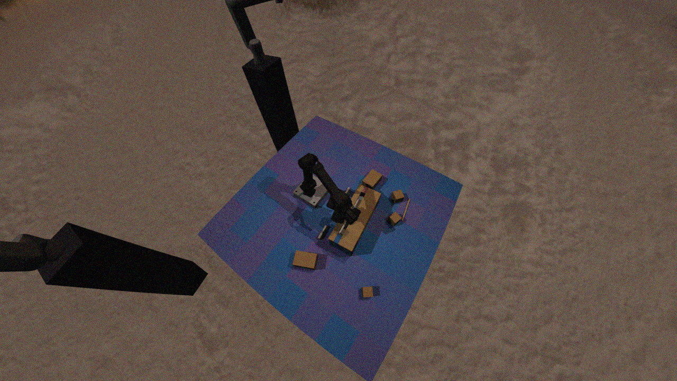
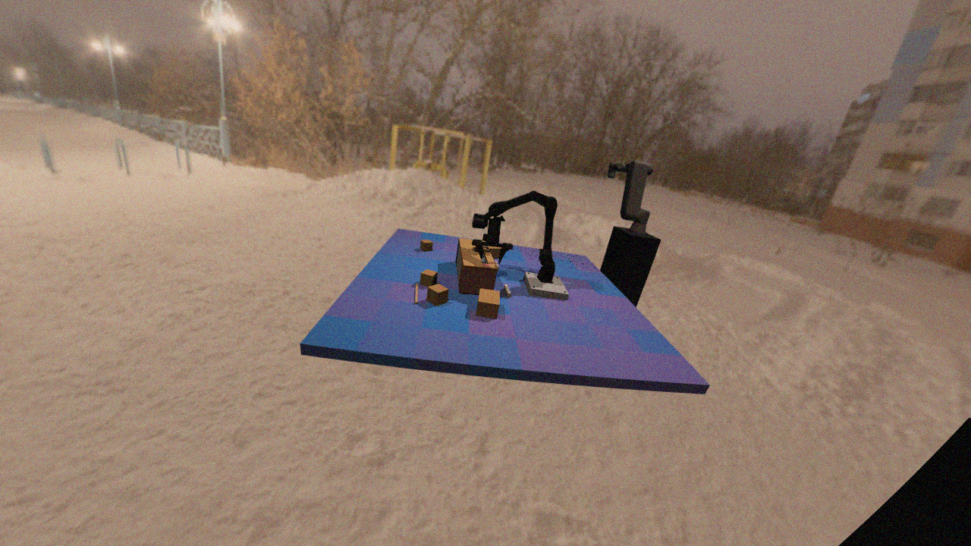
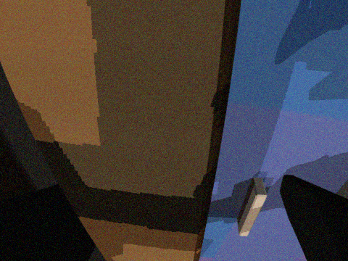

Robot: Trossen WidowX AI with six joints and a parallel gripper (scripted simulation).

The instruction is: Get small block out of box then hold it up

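Now: gripper tip 30 mm short of the long tan box, 20 mm to the left of it and 20 mm above it. Also, from my gripper tip: thin tan stick (330 mm ahead, 210 mm to the left, 80 mm below).
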